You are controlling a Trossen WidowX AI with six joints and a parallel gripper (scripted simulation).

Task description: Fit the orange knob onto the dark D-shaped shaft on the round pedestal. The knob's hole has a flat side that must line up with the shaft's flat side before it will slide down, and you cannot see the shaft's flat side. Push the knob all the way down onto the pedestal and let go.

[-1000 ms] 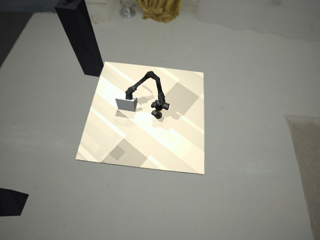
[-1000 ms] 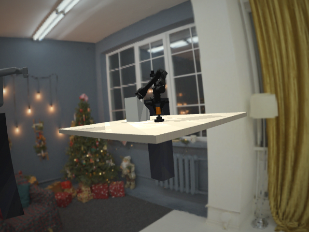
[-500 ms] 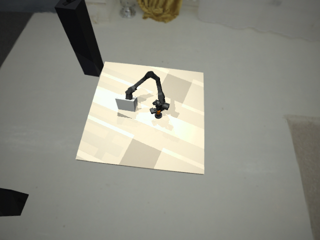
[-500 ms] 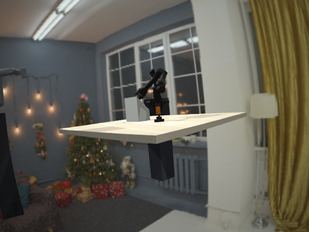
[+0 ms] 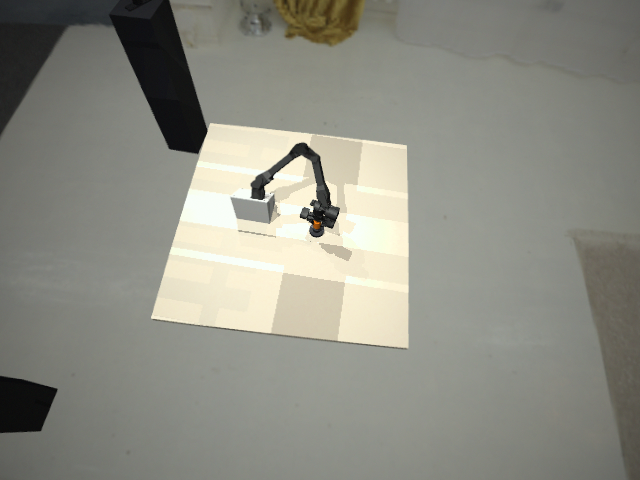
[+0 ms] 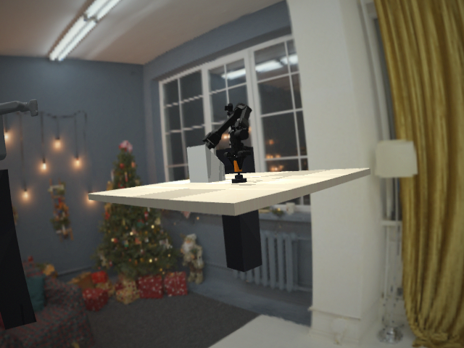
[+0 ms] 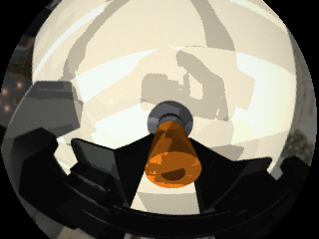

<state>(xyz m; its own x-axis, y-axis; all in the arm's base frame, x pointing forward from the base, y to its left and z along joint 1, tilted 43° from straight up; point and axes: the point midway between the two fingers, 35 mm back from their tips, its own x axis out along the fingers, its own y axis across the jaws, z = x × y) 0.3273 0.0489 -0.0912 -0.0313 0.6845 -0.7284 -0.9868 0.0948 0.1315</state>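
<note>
Now: gripper tip 2 cm below the orange knob. From my gripper tip the other things lie so: dark round pedestal 4 cm below.
</note>
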